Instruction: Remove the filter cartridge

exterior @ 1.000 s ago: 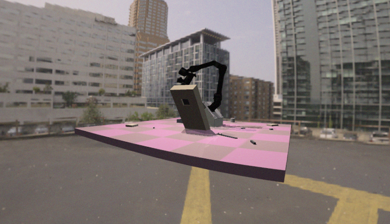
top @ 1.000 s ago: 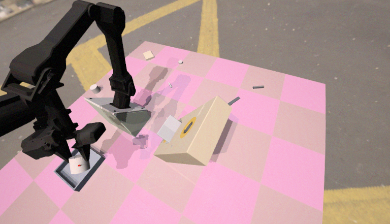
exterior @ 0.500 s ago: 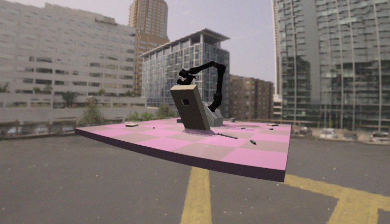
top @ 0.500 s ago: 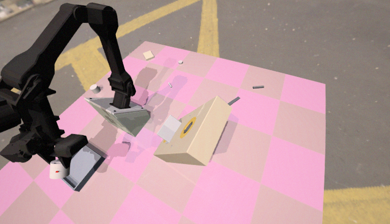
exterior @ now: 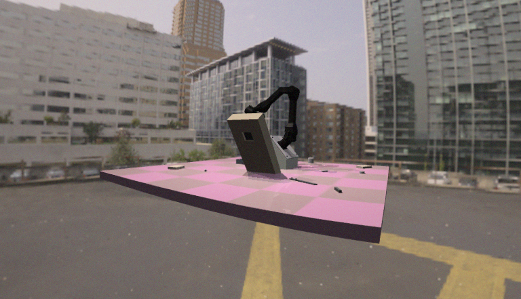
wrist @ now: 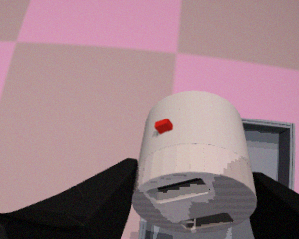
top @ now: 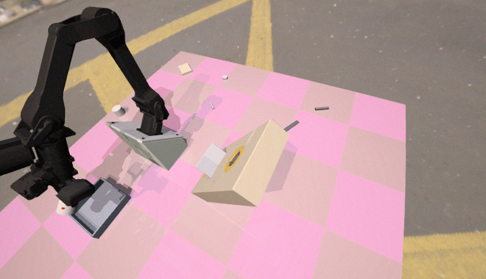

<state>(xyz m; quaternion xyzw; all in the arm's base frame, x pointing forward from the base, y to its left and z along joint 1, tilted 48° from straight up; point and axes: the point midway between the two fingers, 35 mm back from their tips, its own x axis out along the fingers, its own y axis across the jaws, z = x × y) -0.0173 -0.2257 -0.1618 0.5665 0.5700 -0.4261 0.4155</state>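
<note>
My gripper tip is now 50 mm past the grey tray, 10 mm to the right of it and 160 mm above it. The rest, counted from my gripper tip: beige service panel: 340 mm ahead, 290 mm to the left, 30 mm below; then round filter cartridge: right at my gripper tip.
</note>
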